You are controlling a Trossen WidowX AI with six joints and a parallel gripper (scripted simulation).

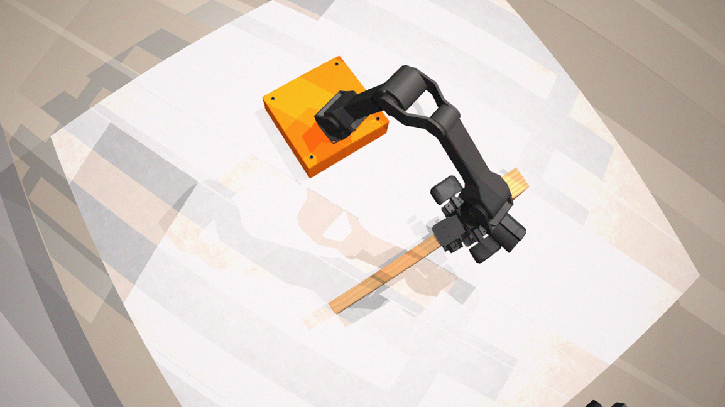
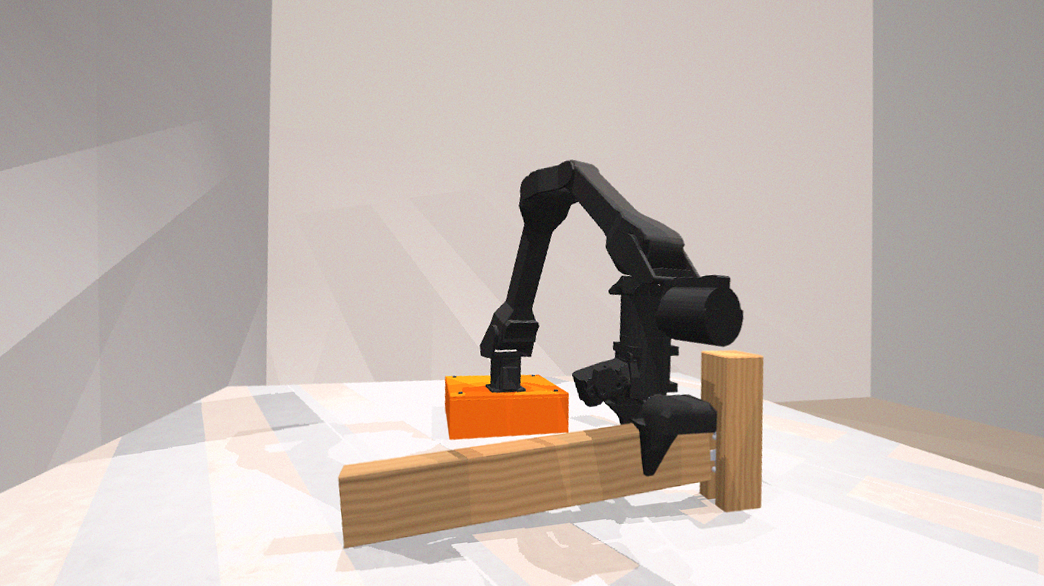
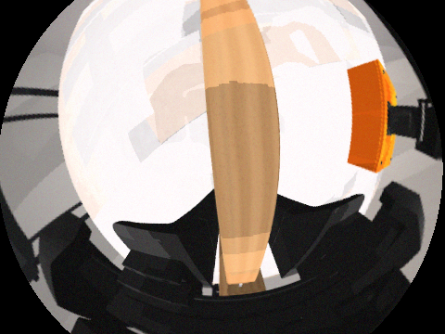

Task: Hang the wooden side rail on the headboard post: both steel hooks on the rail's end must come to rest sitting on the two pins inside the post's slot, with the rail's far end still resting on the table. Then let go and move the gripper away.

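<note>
My gripper tip is 1 cm short of the headboard post, 12 cm to the right of it and 4 cm below it.
</note>
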